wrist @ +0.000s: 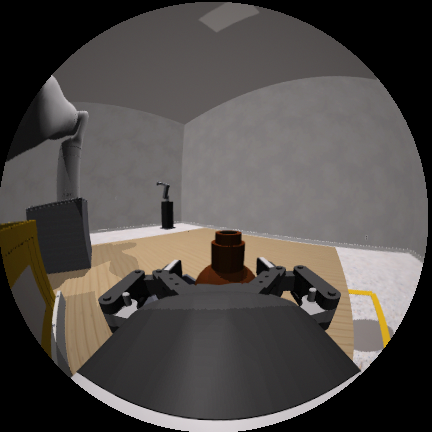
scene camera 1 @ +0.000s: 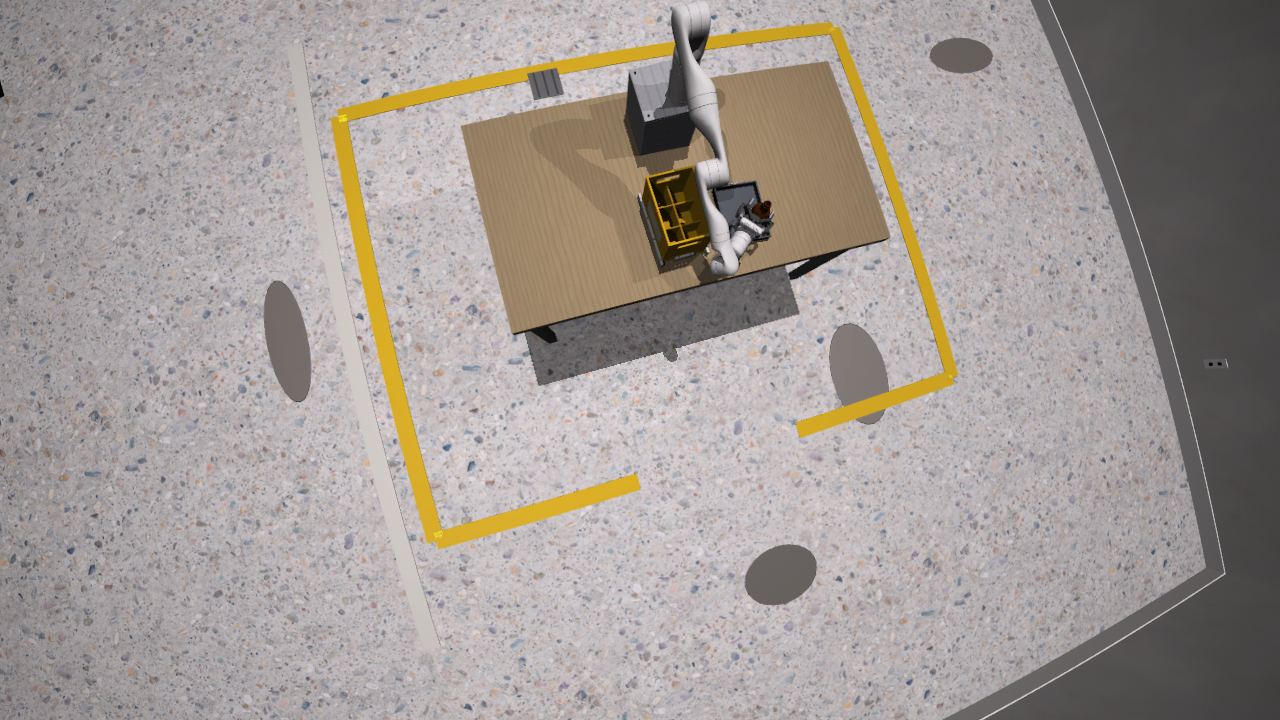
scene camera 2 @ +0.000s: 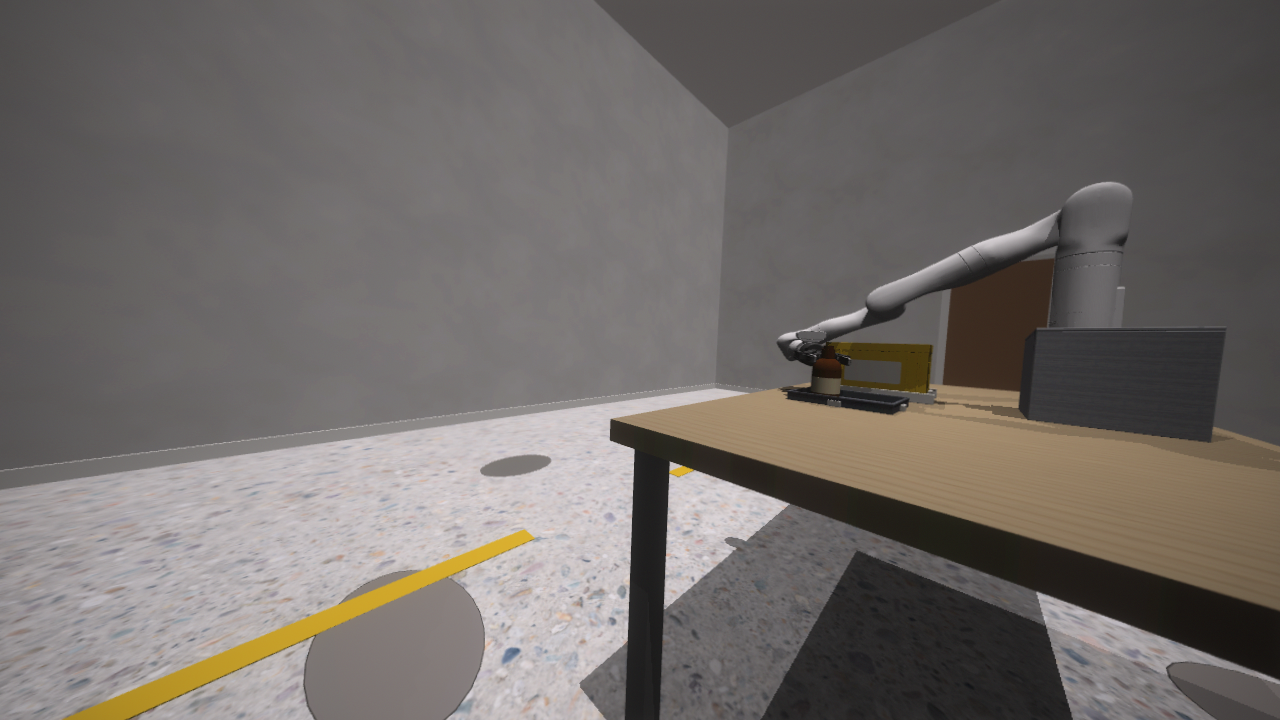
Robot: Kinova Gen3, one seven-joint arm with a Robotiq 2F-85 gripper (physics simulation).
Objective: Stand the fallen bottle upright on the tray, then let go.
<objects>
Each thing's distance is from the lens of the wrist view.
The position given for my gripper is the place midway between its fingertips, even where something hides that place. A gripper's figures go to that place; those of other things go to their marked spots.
my gripper (wrist: 218, 267): 16 cm
brown bottle (wrist: 227, 249): 12 cm
</objects>
